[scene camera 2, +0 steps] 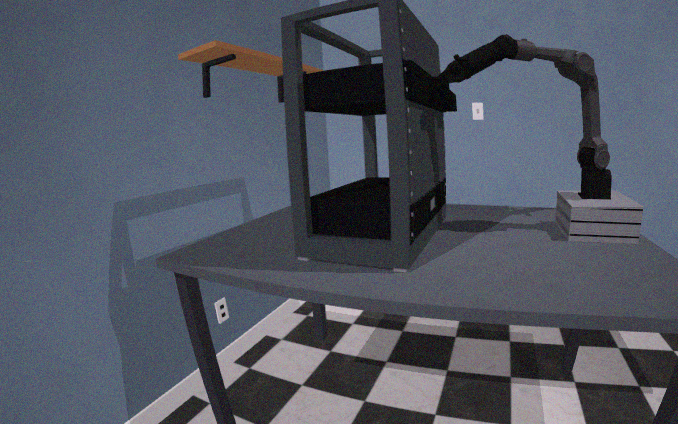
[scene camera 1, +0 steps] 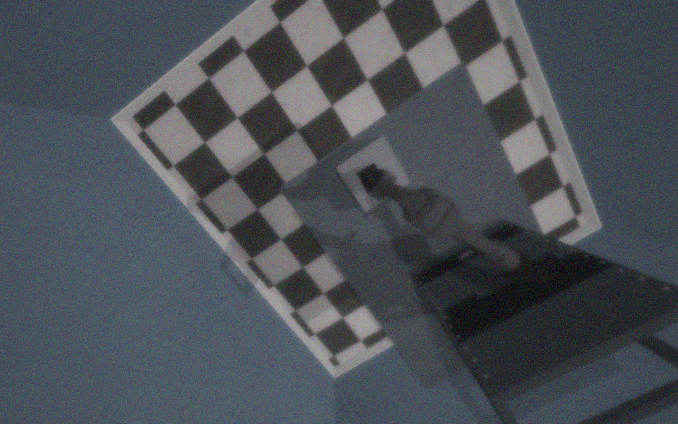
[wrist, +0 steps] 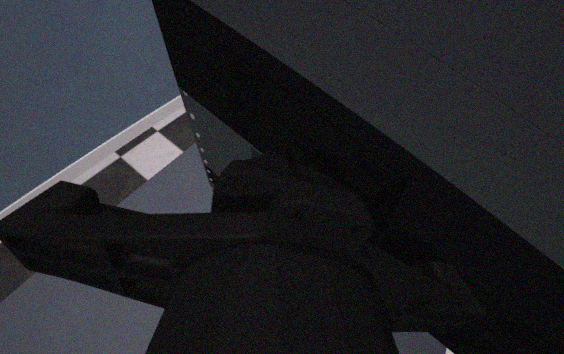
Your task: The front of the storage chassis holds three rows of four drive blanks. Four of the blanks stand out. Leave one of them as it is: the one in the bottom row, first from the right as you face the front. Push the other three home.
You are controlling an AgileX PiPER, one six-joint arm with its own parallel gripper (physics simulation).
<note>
The pictures show: the gripper and a rack.
The gripper also shows in the wrist view.
</note>
